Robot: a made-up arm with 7 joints.
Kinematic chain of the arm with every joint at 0, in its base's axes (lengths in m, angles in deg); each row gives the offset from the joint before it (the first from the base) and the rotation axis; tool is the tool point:
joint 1: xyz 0 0 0.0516 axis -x
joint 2: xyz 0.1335 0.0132 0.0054 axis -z
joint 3: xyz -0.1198 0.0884 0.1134 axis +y
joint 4: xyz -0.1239 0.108 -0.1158 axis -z
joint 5: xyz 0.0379 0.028 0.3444 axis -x
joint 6: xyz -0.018 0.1 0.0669 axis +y
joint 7: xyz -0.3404 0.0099 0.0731 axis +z
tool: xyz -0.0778 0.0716 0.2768
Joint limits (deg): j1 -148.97..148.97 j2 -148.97..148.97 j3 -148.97..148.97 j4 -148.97..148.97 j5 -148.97..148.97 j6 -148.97..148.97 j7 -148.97..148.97
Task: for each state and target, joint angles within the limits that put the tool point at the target. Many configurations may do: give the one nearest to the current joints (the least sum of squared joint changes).
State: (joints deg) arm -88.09 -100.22 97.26 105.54 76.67 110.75 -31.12
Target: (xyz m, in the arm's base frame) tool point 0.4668 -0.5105 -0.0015
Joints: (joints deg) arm -91.28 -101.12 82.22 140.60 80.02 126.64 -22.52
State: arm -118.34 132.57 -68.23 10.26 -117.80 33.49 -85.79
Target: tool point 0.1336 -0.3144 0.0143
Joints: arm -137.20 148.97 -84.54 -15.24 -136.53 51.93 -111.01
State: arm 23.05 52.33 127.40 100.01 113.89 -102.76 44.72
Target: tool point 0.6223 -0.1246 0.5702
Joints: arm 16.33 66.72 118.09 91.61 115.77 -112.79 43.66
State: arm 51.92 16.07 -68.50 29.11 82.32 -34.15 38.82
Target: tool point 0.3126 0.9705 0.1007
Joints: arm 14.29 40.63 -48.30 43.47 58.01 3.17 40.69
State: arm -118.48 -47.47 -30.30 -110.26 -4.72 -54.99 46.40
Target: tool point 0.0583 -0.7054 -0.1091
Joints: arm -80.96 -34.27 -31.34 -133.29 -18.72 -16.06 49.85
